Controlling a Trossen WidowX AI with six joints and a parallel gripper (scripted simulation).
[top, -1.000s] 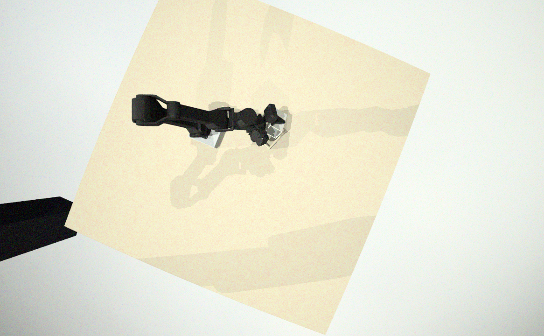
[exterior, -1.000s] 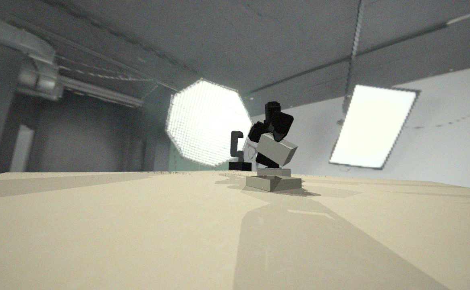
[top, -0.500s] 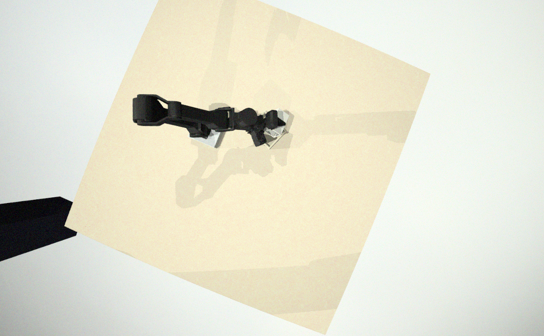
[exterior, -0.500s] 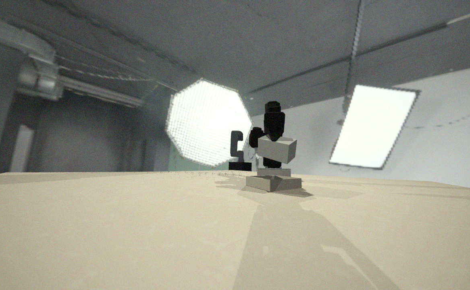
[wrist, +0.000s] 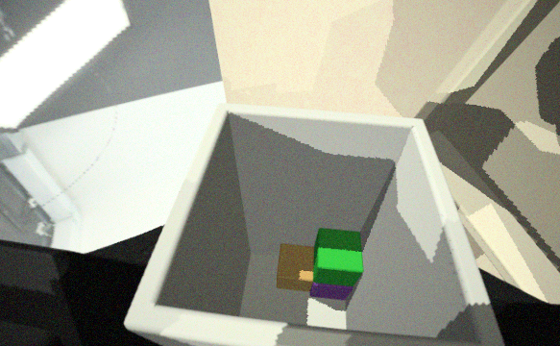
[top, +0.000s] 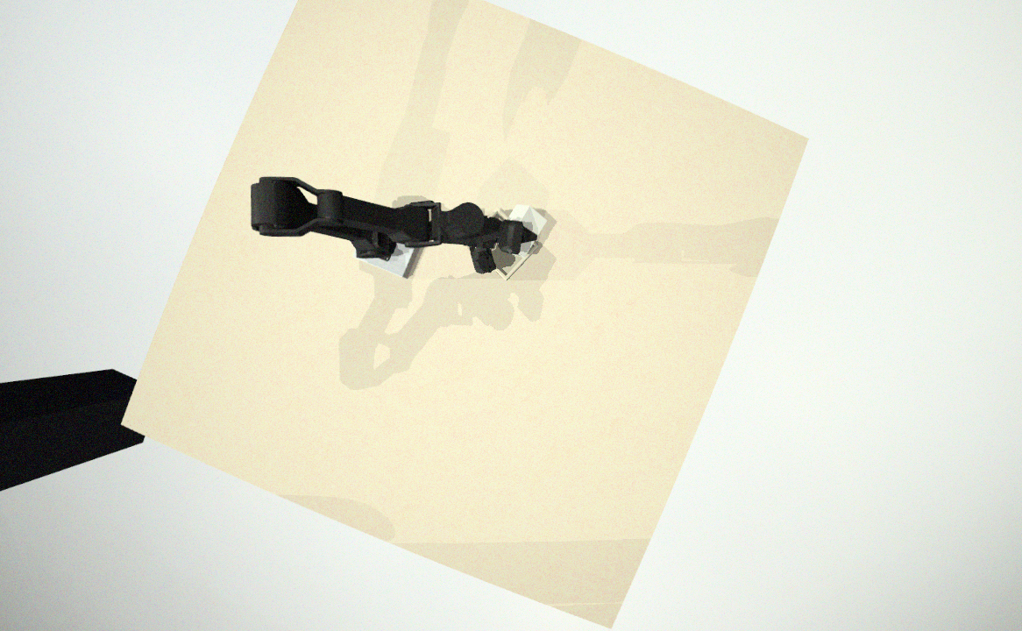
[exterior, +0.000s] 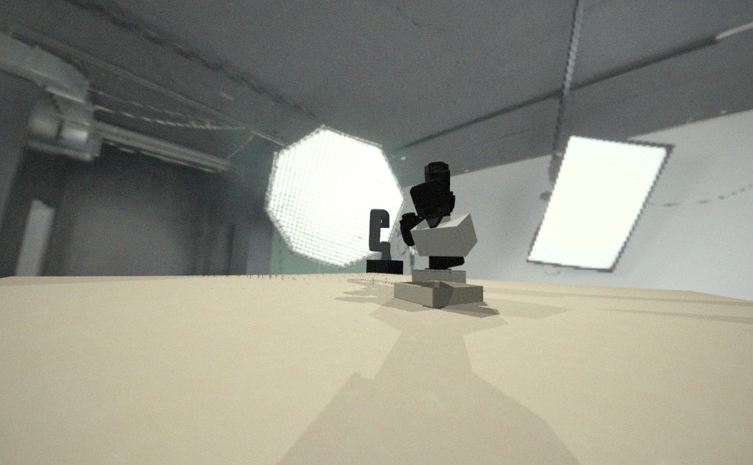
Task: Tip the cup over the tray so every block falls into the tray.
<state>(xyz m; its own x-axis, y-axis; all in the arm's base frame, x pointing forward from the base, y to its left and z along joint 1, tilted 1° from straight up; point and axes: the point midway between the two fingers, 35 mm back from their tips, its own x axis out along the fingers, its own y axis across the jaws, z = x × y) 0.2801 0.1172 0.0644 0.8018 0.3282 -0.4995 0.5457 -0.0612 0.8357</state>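
The green block is 20 mm to the left of my gripper tip, 10 mm below it and 10 mm behind it. Round my gripper tip: white square cup 20 mm to the left, 20 mm behind, 10 mm above.
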